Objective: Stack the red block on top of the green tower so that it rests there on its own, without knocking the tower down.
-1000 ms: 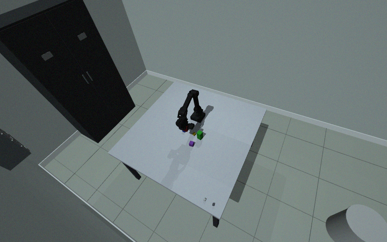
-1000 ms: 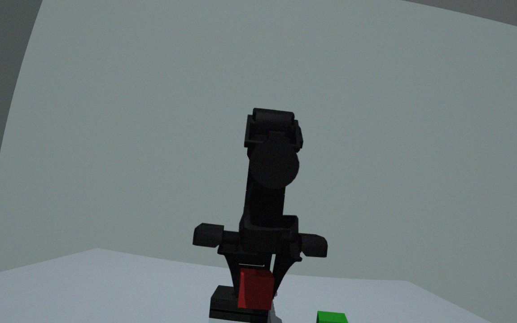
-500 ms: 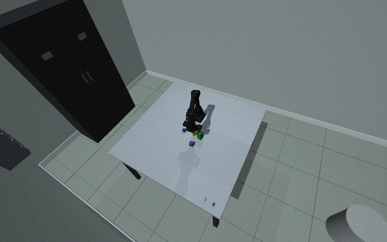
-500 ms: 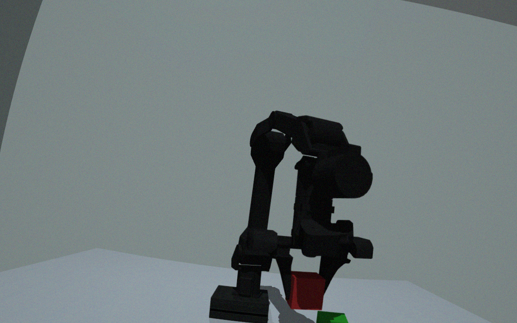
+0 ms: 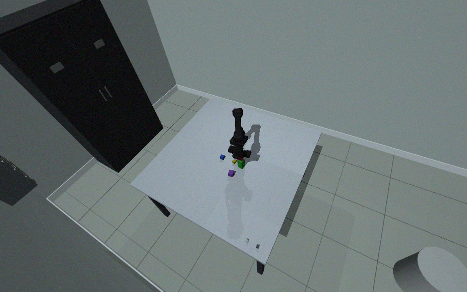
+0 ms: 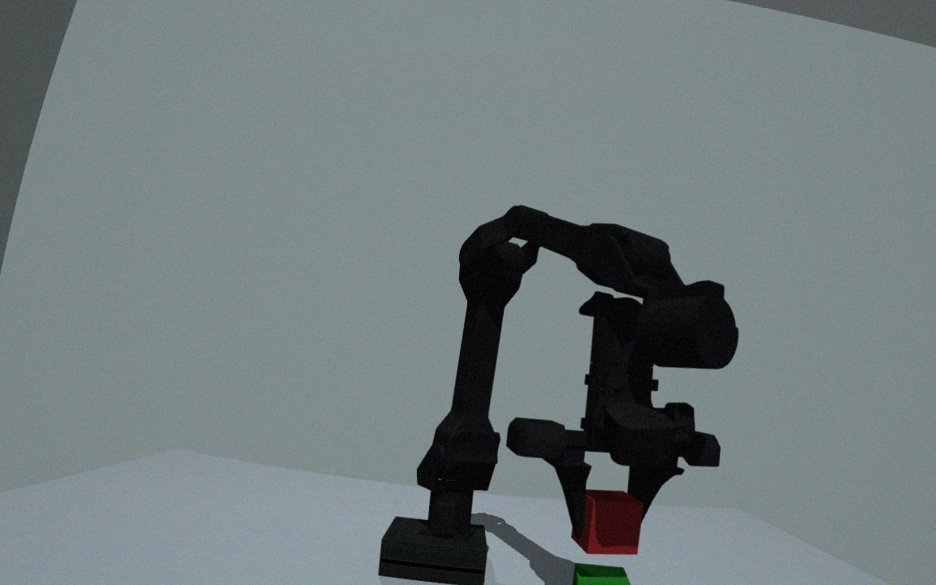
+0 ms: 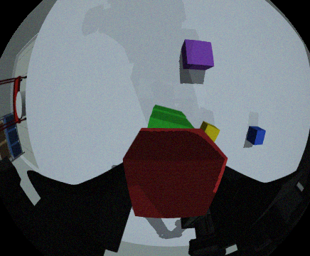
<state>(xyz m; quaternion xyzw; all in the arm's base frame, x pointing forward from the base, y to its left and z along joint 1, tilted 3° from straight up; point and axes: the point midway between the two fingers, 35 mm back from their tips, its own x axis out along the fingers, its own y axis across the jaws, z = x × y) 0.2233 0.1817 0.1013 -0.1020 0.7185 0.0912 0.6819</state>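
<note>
The small yellow block is 10 mm ahead of my gripper tip, 70 mm to the right of it and 110 mm below it. From my gripper tip the other things lie so: purple block 120 mm ahead, 10 mm to the right, 110 mm below; then red block 20 mm above; then blue block 30 mm ahead, 190 mm to the right, 110 mm below.
</note>
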